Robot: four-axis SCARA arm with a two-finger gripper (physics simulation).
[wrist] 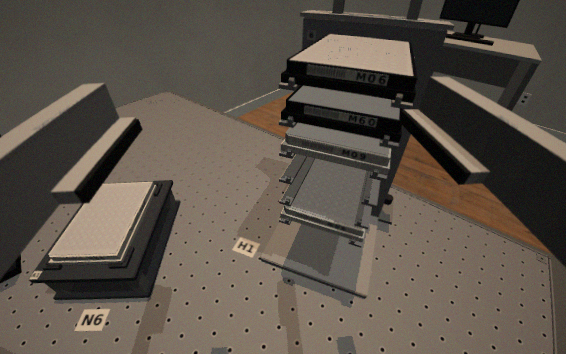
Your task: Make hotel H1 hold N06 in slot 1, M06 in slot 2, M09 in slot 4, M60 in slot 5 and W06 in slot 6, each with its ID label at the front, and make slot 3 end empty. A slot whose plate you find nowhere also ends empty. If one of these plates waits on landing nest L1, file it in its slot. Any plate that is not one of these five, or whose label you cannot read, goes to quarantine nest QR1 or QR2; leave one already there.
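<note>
Hotel H1 (362,275) stands right of centre in the wrist view. From the top, plate M06 (350,55) is in slot 6, M60 (345,100) in slot 5 and M09 (335,137) in slot 4, labels at the front. Slots 3 and 2 look empty. A plate (327,192) lies in slot 1; its front label is too small to read. A pale plate (105,217) lies on nest N6 (157,225) at the left; its label is unreadable. My gripper (274,100) is open and empty, its fingers at the left and right of the view.
Floor tags H1 (246,246) and N6 (92,320) lie on the perforated table top (215,305). A desk (495,47) with a monitor (480,11) stands behind, beyond the table's right edge. Landing nest L1 and quarantine nests QR1 and QR2 do not show.
</note>
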